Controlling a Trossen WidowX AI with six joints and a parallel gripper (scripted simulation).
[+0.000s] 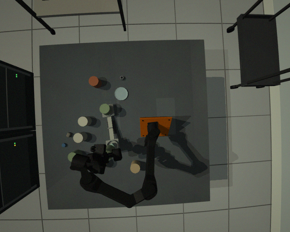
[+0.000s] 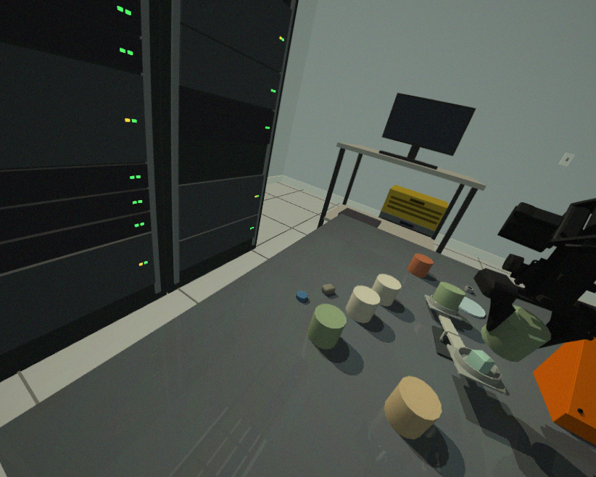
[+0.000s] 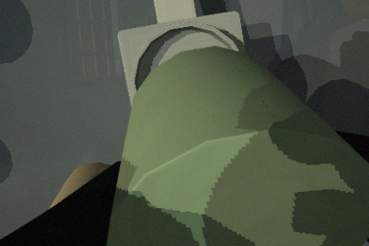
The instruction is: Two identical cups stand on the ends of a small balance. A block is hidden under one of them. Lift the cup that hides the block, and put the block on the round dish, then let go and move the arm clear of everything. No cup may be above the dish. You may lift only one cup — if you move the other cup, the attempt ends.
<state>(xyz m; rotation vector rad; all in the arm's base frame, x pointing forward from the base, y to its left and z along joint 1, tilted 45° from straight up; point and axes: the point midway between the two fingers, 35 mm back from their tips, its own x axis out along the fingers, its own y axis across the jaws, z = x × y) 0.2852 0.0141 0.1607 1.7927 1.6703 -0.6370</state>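
Now: gripper tip 80 mm above the pale green block and 10 mm to the left of it. Also, from my gripper tip: pale blue round dish: 380 mm to the right, 170 mm below, 100 mm behind; balance beam: 140 mm to the right, 130 mm below, 10 mm ahead; green cup: 290 mm to the right, 110 mm below, 20 mm ahead.
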